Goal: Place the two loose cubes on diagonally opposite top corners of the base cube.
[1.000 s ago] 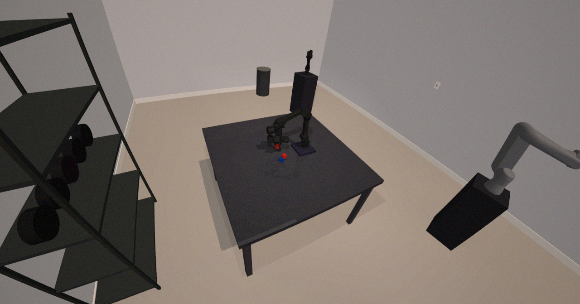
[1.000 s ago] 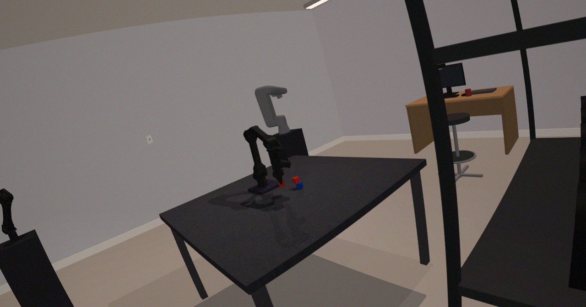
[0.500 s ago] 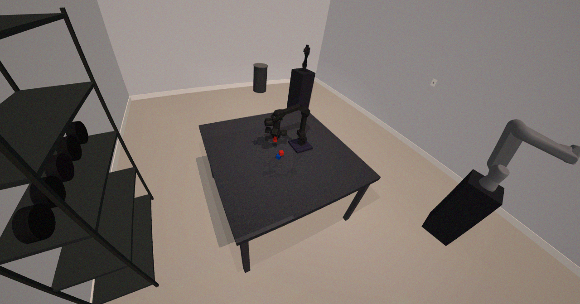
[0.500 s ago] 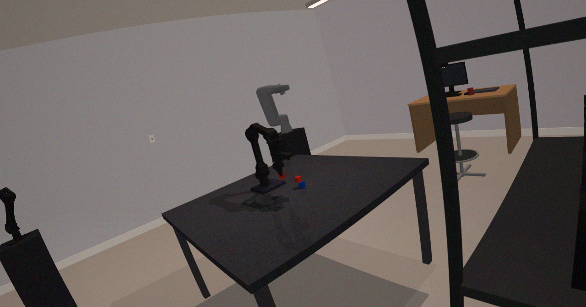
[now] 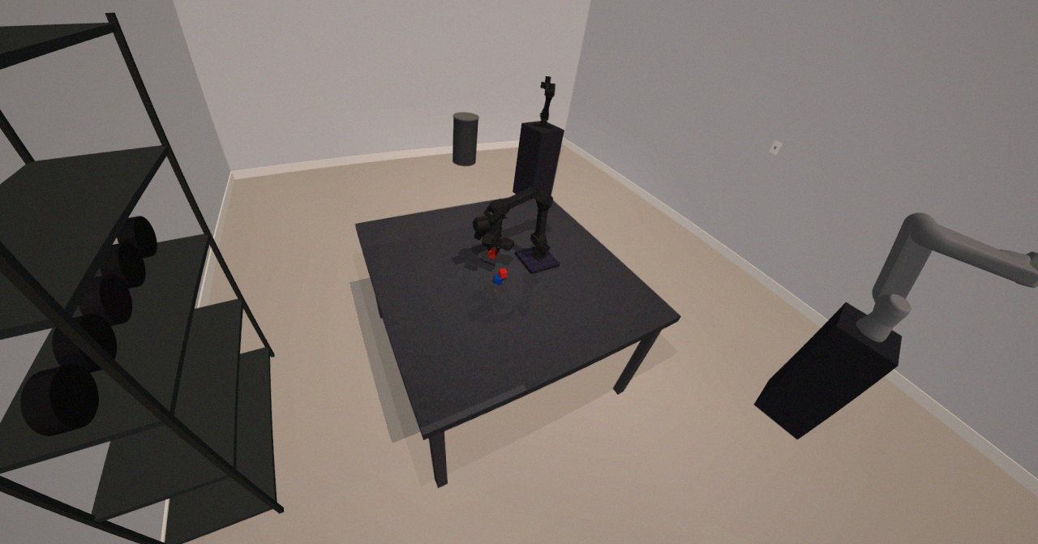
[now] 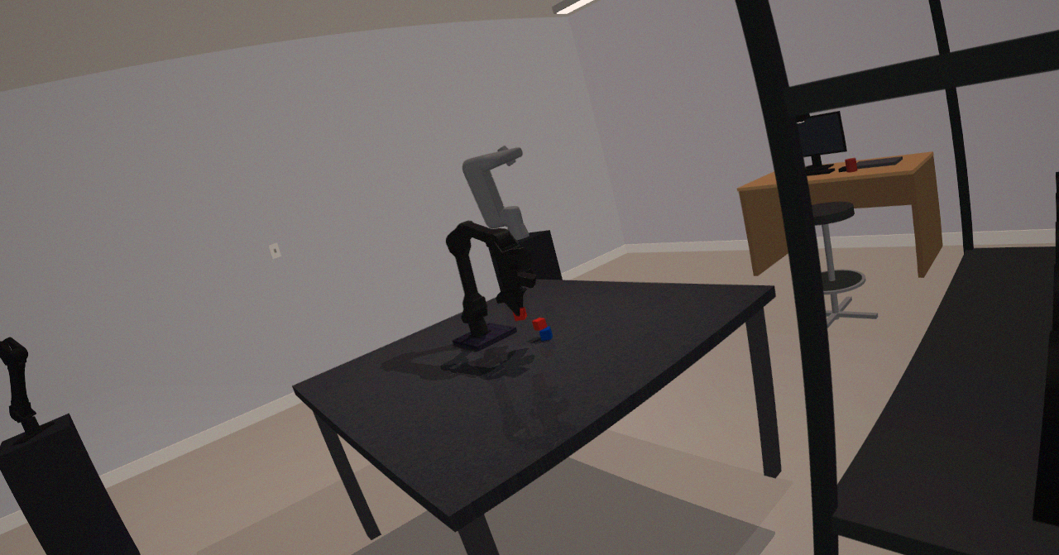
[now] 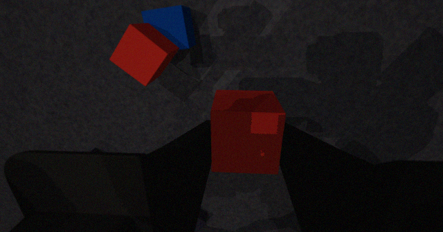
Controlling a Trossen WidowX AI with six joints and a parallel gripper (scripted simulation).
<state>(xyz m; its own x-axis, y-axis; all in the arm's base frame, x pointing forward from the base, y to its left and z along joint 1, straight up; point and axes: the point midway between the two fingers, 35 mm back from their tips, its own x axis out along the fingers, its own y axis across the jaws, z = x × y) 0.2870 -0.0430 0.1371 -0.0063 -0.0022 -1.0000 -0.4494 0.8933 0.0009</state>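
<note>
Now: the blue cube 10 cm below my gripper tip, 8 cm to the left of it and 1 cm ahead of it.
</note>
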